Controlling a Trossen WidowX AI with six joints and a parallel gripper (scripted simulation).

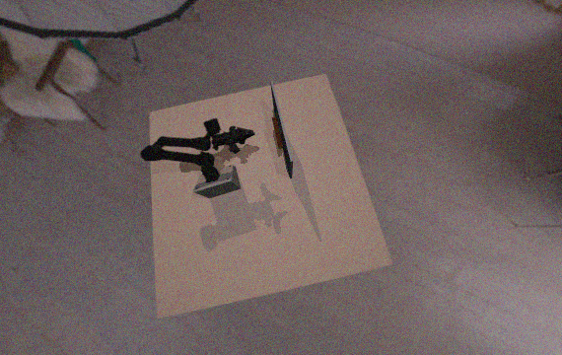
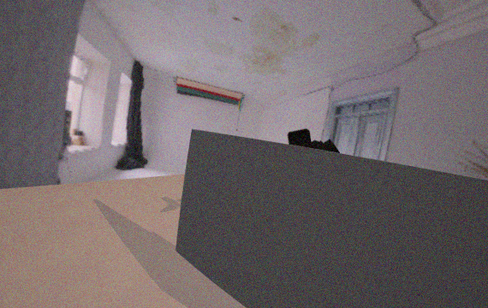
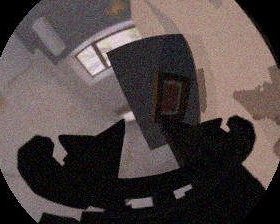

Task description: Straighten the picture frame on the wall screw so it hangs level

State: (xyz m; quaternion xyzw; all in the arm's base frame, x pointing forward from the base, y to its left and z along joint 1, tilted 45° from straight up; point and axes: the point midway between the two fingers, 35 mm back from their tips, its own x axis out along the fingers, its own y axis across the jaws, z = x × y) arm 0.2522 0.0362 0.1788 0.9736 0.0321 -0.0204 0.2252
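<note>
My gripper tip is now 13 cm short of the picture frame, 12 cm above it and 3 cm to the right of it. Also, from my gripper tip: wall panel: 14 cm ahead, 12 cm below, 3 cm to the left.
</note>
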